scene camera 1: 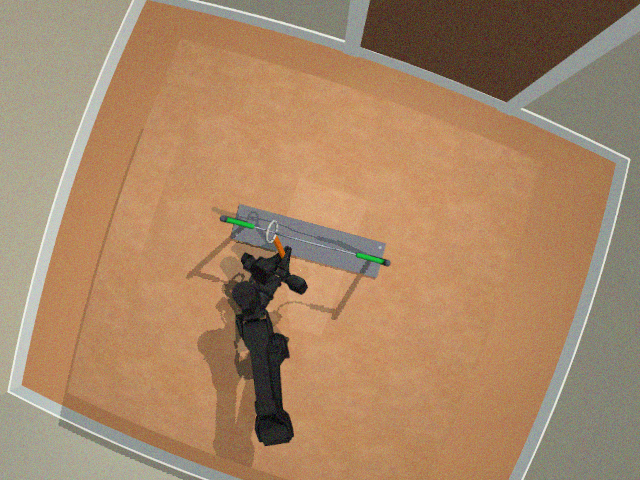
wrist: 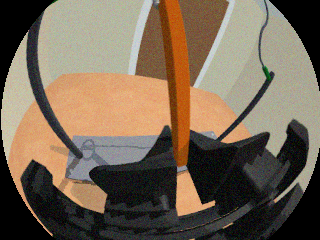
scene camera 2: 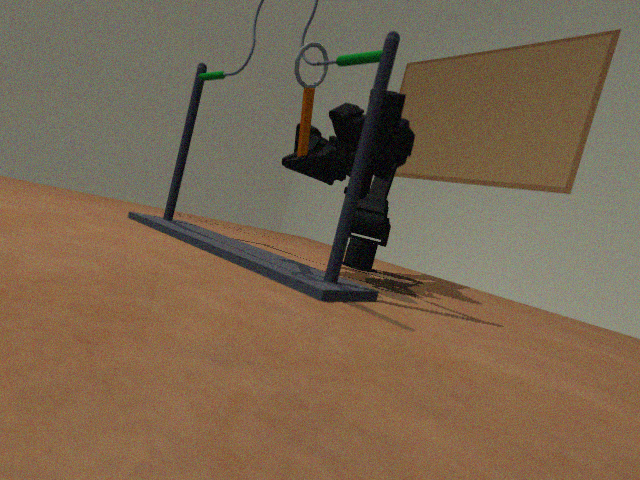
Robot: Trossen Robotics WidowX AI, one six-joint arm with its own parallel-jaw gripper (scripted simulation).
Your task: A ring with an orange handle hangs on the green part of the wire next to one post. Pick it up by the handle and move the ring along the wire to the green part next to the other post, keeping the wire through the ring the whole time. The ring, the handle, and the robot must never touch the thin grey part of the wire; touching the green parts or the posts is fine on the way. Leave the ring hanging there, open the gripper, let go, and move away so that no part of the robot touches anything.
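Observation:
Gripper point(scene camera 2: 283, 162), point(scene camera 1: 289, 247), point(wrist: 171, 128), holding a ring point(scene camera 2: 309, 89).

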